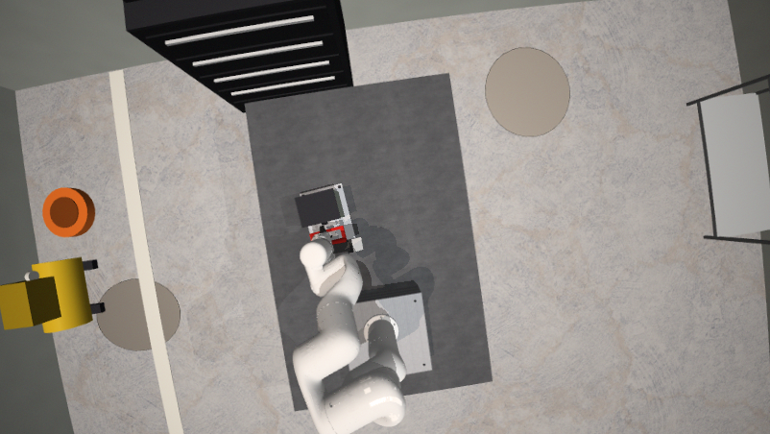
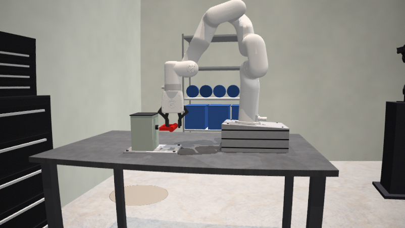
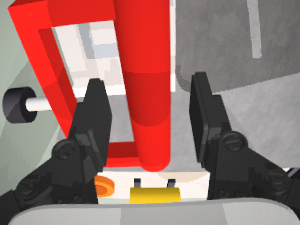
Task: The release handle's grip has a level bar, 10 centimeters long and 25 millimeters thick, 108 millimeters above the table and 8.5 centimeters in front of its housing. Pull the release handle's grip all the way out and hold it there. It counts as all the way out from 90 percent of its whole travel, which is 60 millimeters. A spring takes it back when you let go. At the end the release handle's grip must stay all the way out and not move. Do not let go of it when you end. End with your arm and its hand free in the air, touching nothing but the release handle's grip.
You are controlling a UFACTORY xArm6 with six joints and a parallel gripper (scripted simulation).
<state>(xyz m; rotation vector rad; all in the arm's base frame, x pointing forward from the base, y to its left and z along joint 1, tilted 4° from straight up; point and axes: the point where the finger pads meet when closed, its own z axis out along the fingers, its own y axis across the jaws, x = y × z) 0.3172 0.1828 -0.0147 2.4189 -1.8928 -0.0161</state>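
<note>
Now: the red release handle grip 5 cm ahead of my hand, 1 cm to the left of it and 2 cm below it.
</note>
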